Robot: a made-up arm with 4 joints.
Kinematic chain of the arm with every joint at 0, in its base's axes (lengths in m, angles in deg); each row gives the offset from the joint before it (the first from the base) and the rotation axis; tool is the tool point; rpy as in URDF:
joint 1: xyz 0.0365 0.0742 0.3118 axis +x
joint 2: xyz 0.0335 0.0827 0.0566 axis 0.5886 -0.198 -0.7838
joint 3: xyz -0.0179 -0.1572 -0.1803 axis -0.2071 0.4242 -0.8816
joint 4: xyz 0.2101 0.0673 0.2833 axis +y
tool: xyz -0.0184 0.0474 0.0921 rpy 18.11 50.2 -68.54
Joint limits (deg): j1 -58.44..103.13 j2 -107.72..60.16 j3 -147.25..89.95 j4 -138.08..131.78
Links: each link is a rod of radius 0.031 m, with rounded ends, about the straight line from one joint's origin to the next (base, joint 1, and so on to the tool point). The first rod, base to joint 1, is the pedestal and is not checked.
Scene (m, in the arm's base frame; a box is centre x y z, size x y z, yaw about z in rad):
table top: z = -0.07
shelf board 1: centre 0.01 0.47 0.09 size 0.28 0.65 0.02 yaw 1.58
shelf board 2: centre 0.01 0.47 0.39 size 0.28 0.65 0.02 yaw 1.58
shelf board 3: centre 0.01 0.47 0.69 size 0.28 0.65 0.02 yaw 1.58
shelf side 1: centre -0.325 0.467 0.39 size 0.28 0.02 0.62 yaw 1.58
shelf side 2: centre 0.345 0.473 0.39 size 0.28 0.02 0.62 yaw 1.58
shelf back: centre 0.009 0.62 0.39 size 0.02 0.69 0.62 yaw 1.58
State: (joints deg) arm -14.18 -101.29 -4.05 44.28
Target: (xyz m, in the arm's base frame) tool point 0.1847 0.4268 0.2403
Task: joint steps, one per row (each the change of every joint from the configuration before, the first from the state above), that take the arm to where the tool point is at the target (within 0.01 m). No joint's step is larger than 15 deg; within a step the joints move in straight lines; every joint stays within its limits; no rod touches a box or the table.
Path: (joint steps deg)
1: -4.33 10.07 -1.49 3.77
2: -4.33 10.07 -1.49 3.76
3: -4.32 10.08 -1.49 3.77

